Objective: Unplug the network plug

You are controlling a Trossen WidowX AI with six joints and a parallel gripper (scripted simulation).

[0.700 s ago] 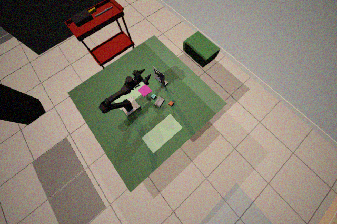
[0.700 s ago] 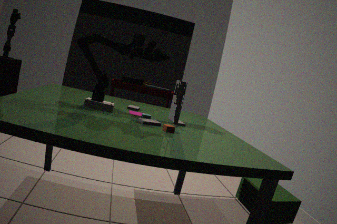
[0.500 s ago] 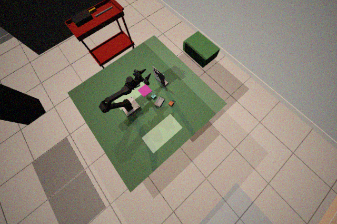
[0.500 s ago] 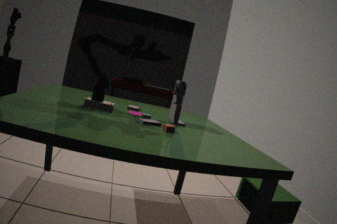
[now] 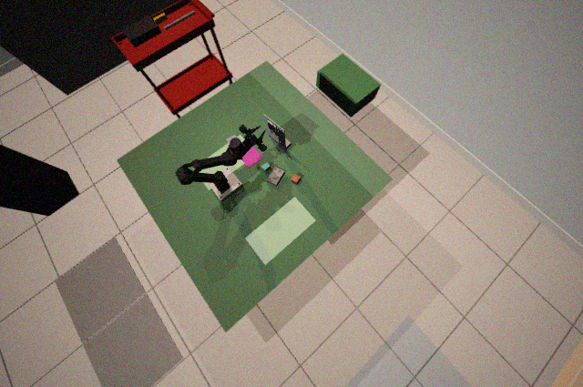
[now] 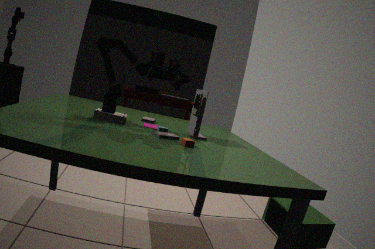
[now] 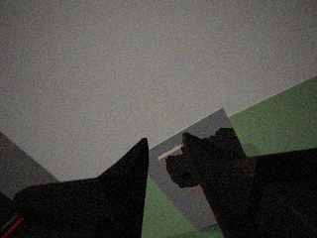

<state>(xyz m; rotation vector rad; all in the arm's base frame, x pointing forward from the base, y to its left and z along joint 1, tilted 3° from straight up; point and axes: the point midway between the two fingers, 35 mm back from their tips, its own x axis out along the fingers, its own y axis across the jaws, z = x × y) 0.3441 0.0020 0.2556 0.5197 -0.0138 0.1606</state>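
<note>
Now: gripper tip 70 mm short of the grey network plug, 10 mm to the right of it and 120 mm above it. From my gripper tip the other things lie so: magenta marked square 120 mm behind, 40 mm to the left, 290 mm below; teal block 100 mm behind, 90 mm to the right, 270 mm below; grey panel 90 mm ahead, 20 mm to the left, 180 mm below.
</note>
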